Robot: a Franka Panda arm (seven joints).
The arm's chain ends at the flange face. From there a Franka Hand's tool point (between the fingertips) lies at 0.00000 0.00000 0.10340 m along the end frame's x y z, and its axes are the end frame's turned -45 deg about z.
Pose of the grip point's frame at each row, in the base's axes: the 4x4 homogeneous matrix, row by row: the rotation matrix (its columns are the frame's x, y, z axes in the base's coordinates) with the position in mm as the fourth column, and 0 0 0 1 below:
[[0.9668 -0.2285 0.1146 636.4], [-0.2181 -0.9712 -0.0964 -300.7], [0.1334 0.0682 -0.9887 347.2], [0 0 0 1]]
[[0.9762 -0.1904 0.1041 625.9], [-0.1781 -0.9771 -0.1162 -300.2], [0.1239 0.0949 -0.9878 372.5], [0 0 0 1]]
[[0.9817 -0.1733 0.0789 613.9], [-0.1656 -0.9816 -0.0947 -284.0], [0.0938 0.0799 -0.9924 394.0], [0 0 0 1]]
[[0.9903 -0.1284 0.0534 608.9], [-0.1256 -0.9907 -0.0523 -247.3], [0.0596 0.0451 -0.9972 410.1], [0 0 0 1]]
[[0.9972 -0.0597 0.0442 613.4], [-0.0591 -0.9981 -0.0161 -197.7], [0.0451 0.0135 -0.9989 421.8], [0 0 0 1]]
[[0.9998 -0.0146 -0.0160 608.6], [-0.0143 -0.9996 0.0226 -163.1], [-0.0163 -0.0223 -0.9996 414.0], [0 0 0 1]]
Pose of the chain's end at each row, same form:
[[0.5221 -0.8452 0.1146 624.6], [-0.8410 -0.5325 -0.0964 -290.7], [0.1426 -0.0461 -0.9887 449.4], [0 0 0 1]]
[[0.5556 -0.8249 0.1041 615.1], [-0.8168 -0.5650 -0.1162 -288.2], [0.1547 -0.0205 -0.9878 474.6], [0 0 0 1]]
[[0.5716 -0.8167 0.0789 605.7], [-0.8112 -0.5770 -0.0947 -274.2], [0.1228 -0.0098 -0.9924 496.6], [0 0 0 1]]
[[0.6095 -0.7910 0.0534 603.4], [-0.7893 -0.6117 -0.0523 -241.9], [0.0740 -0.0103 -0.9972 513.2], [0 0 0 1]]
[[0.6629 -0.7473 0.0442 608.8], [-0.7476 -0.6640 -0.0161 -196.0], [0.0414 -0.0223 -0.9989 525.1], [0 0 0 1]]
[[0.6966 -0.7173 -0.0160 610.3], [-0.7169 -0.6967 0.0226 -165.4], [-0.0273 -0.0042 -0.9996 517.4], [0 0 0 1]]

